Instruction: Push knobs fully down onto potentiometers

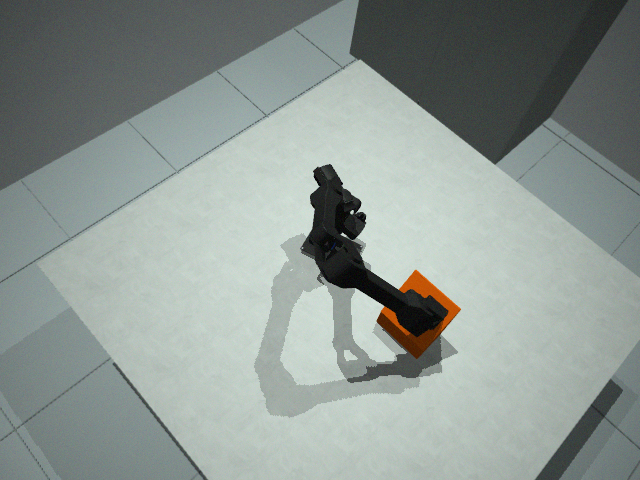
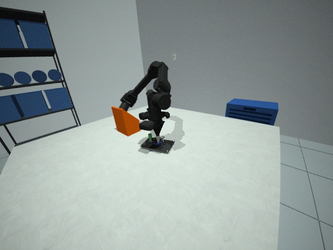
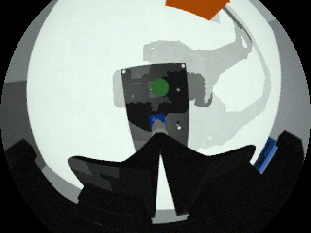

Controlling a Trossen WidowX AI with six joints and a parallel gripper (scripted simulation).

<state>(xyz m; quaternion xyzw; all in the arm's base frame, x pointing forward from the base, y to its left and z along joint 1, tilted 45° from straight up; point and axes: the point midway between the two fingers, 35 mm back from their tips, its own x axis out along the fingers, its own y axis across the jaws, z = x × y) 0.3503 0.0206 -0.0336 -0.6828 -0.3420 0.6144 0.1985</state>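
The white knob is 2 cm below my gripper tip. Also, from my gripper tip: green knob (5 cm behind, 2 cm below, 1 cm to the right).
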